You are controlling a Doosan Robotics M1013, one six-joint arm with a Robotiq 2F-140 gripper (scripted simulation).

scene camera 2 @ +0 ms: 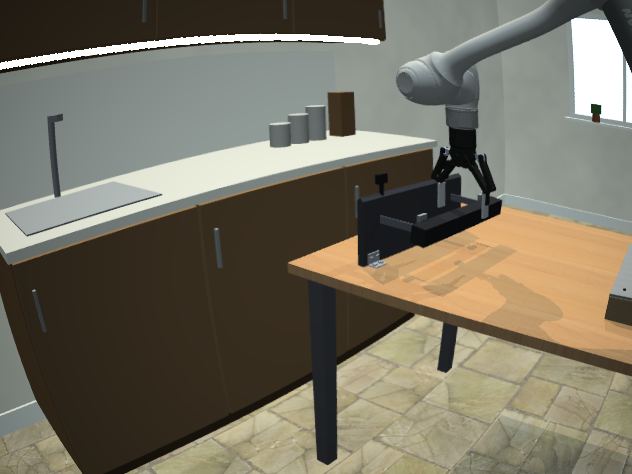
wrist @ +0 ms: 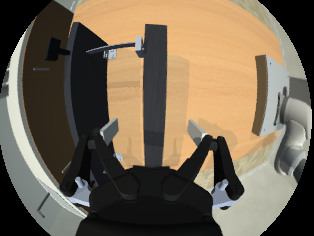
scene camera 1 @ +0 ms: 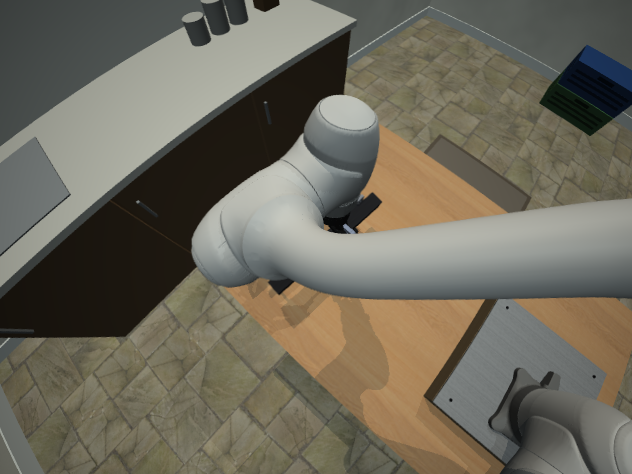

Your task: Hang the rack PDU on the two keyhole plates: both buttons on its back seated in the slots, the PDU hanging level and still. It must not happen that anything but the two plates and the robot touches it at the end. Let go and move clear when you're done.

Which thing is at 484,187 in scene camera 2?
The gripper.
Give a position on a rack PDU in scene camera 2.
425,233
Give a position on a rack PDU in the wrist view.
At 155,38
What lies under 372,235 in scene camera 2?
A black backboard.
